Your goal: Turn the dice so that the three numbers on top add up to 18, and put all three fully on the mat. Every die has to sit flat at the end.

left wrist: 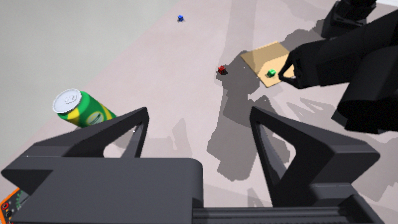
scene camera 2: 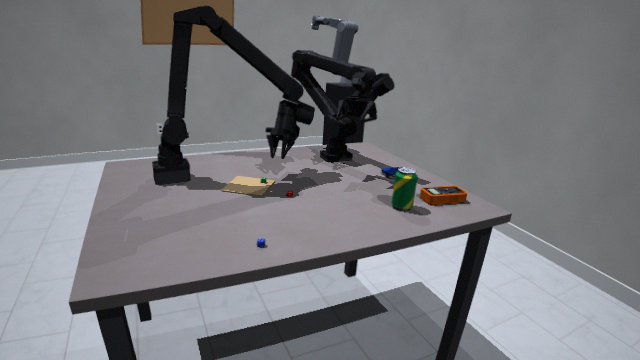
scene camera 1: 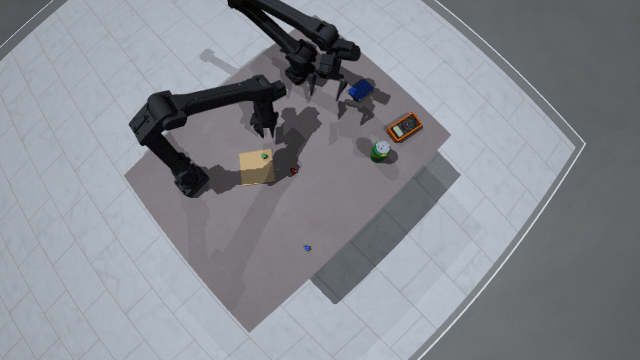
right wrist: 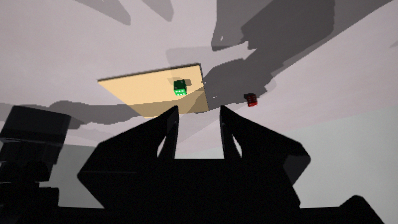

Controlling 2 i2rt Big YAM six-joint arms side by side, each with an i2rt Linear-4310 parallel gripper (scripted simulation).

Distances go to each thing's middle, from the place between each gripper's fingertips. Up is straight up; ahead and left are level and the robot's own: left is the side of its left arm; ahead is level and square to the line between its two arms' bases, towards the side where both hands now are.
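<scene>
My right hand (scene camera 2: 277, 158) is 80 mm above the tan mat (scene camera 1: 254, 169), and it is also 120 mm to the left of the mat and 30 mm short of it. As for my left gripper (scene camera 2: 348, 120), it is now 22 cm above the tan mat, 7 cm past it and 34 cm to the left of it.
</scene>
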